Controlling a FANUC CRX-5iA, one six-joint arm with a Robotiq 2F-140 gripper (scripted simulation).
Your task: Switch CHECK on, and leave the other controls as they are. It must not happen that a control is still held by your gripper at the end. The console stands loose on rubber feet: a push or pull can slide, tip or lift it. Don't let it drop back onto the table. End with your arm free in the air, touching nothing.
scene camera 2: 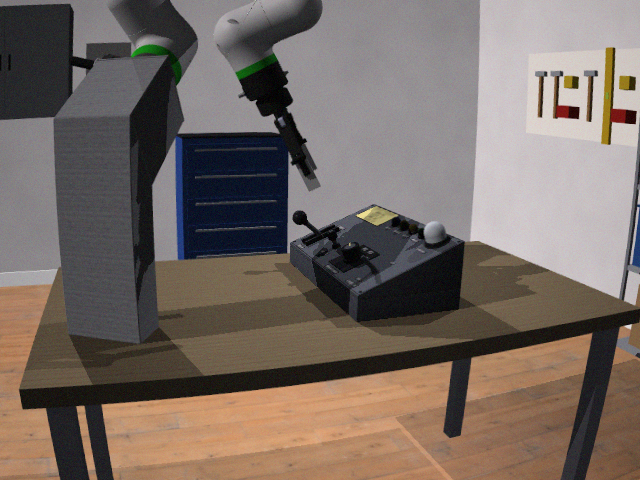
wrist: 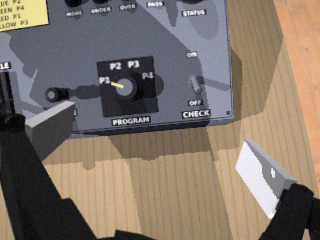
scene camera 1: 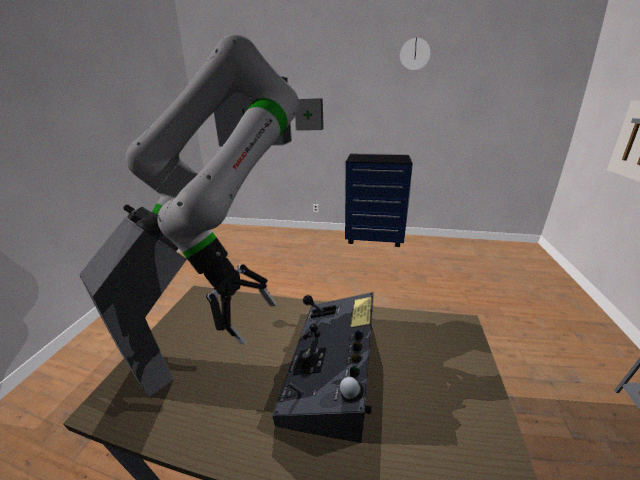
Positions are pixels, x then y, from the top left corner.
Scene:
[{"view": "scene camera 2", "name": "my gripper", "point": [313, 179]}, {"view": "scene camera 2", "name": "dark grey console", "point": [420, 271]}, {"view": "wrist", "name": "my gripper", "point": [158, 137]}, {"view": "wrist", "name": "dark grey console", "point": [57, 57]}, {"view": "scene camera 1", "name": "my gripper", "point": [259, 323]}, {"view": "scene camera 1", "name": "dark grey console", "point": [320, 408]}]

